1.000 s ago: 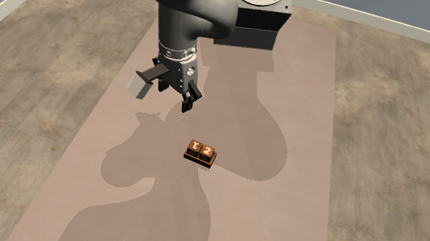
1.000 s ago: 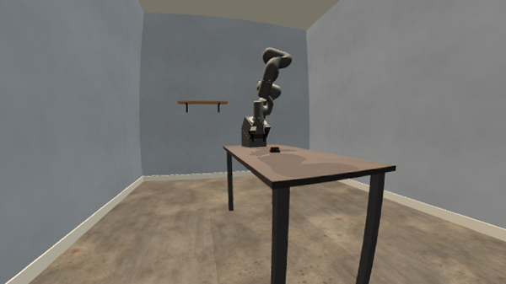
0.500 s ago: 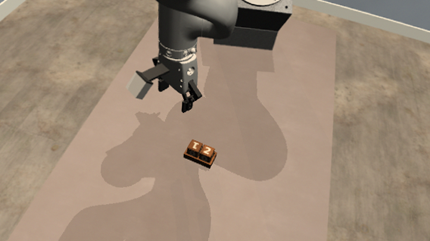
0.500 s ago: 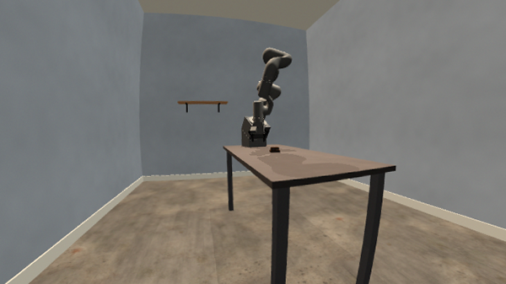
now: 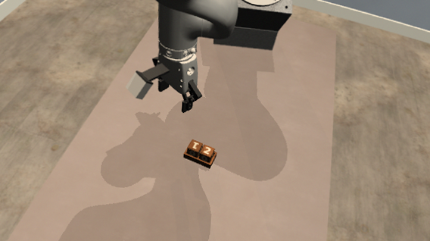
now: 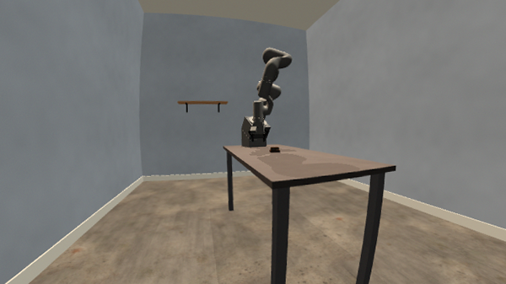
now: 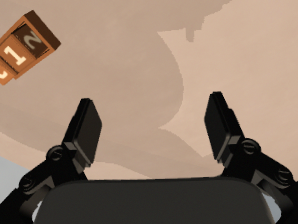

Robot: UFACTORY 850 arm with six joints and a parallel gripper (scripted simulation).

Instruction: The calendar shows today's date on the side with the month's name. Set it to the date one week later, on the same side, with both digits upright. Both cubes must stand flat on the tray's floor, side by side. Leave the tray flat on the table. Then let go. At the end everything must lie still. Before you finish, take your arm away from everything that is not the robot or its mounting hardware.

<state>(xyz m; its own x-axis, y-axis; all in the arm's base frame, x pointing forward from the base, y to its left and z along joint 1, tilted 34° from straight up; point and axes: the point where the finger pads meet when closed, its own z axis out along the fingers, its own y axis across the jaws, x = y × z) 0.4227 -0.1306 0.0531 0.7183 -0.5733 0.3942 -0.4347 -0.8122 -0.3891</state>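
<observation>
Now: the wooden cube 100 mm ahead of my hand, 120 mm to the left of it and 60 mm below it. Also, from my hand: wooden tray: 100 mm ahead, 100 mm to the left, 80 mm below.
</observation>
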